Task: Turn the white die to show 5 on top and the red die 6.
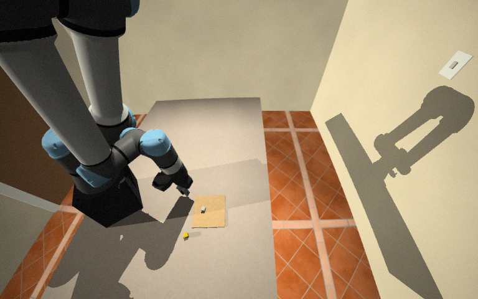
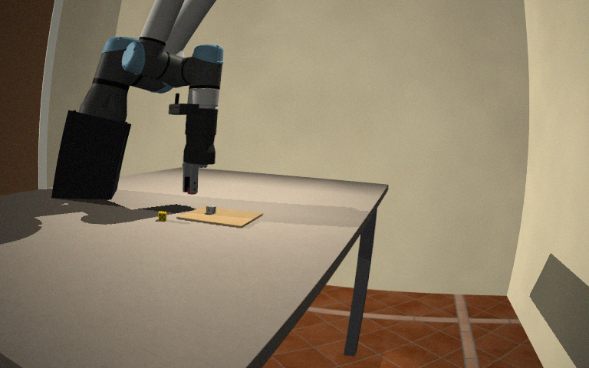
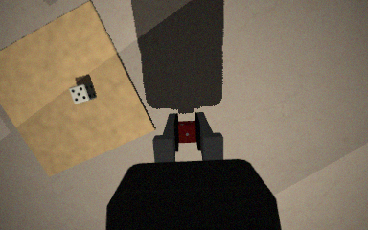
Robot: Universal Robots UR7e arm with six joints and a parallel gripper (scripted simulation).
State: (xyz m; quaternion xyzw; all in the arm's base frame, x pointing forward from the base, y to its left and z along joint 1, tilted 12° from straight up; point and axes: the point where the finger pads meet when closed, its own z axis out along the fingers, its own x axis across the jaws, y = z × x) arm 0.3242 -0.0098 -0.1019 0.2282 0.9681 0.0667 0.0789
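Right now my hand is 80 mm short of the white die, 70 mm to the left of it and 40 mm above it. Also, from my hand: yellow die (10 mm ahead, 170 mm to the right, 40 mm below); then red die (10 mm below); then tan mat (100 mm ahead, 80 mm to the right, 50 mm below).
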